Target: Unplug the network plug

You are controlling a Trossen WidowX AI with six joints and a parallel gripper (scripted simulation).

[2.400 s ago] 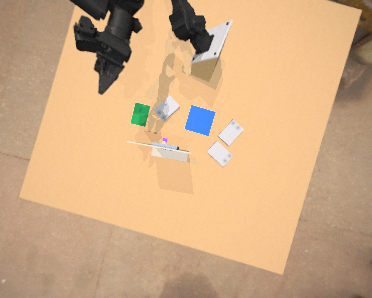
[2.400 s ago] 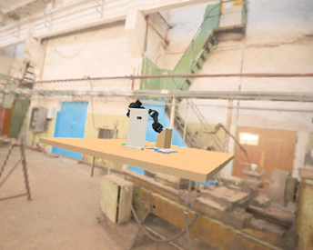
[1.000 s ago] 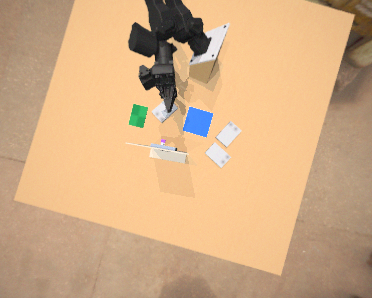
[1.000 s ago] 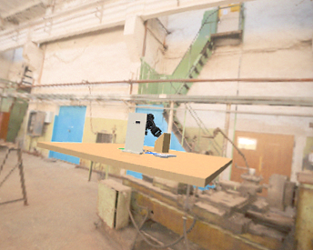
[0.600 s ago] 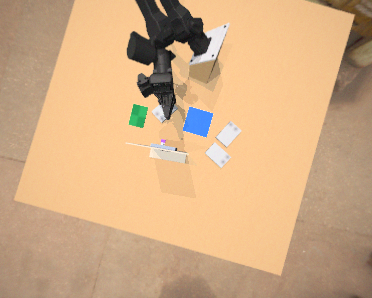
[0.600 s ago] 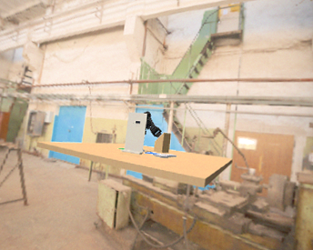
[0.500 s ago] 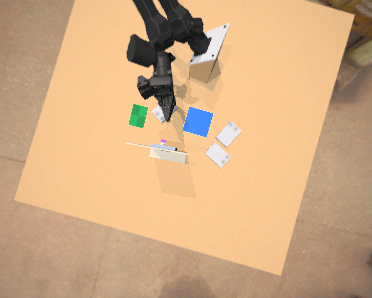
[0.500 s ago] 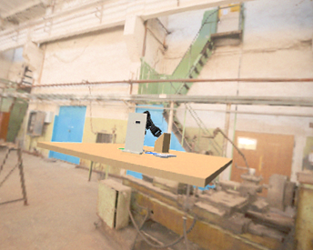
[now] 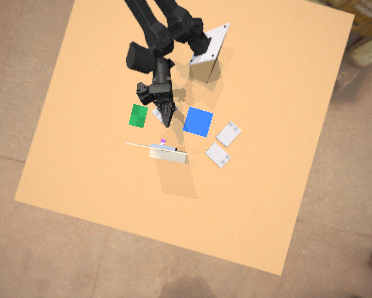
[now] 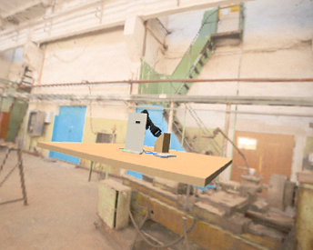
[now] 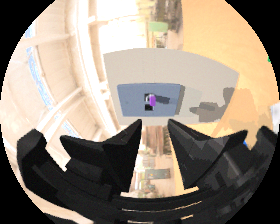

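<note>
Now: the network plug 6 cm ahead of my gripper tip and 1 cm to the left of it. From my gripper tip the other things lie so: upright panel: 8 cm ahead, 2 cm to the left, 9 cm below; then blue marked square: 10 cm behind, 9 cm to the left, 24 cm below.
</note>
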